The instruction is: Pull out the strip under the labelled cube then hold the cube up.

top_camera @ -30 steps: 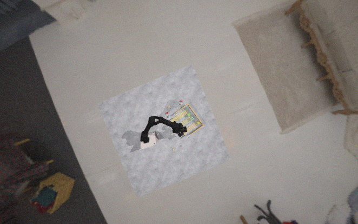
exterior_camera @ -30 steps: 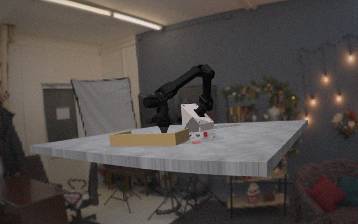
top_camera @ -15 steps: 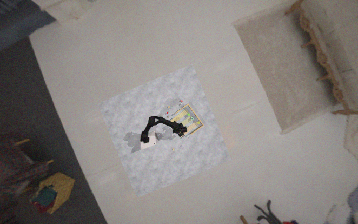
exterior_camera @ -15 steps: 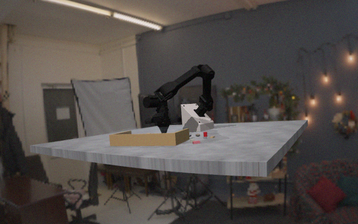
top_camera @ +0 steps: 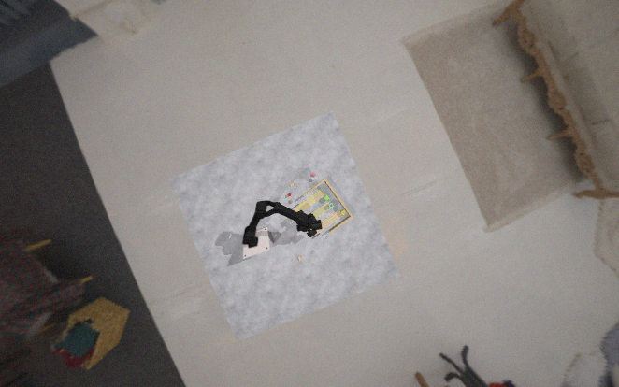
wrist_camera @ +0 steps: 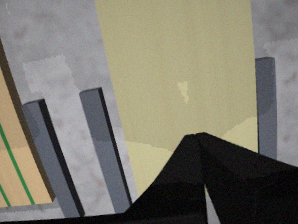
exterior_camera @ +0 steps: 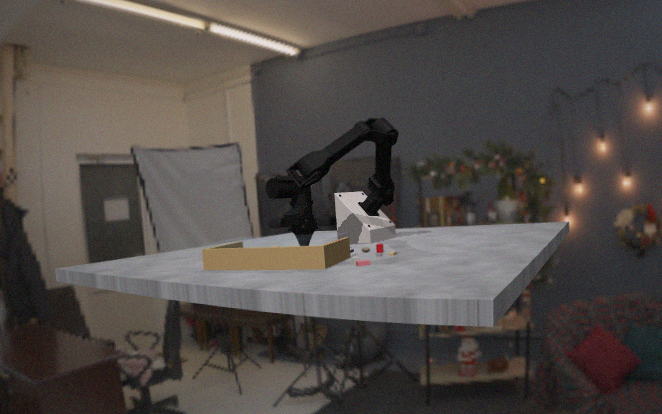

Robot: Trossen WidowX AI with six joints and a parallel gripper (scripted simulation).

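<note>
My gripper tip is 90 mm short of the pale yellow strip and 30 mm to the right of it. From my gripper tip the other things lie so: labelled cube: 200 mm ahead, 70 mm to the left, 10 mm above.
</note>
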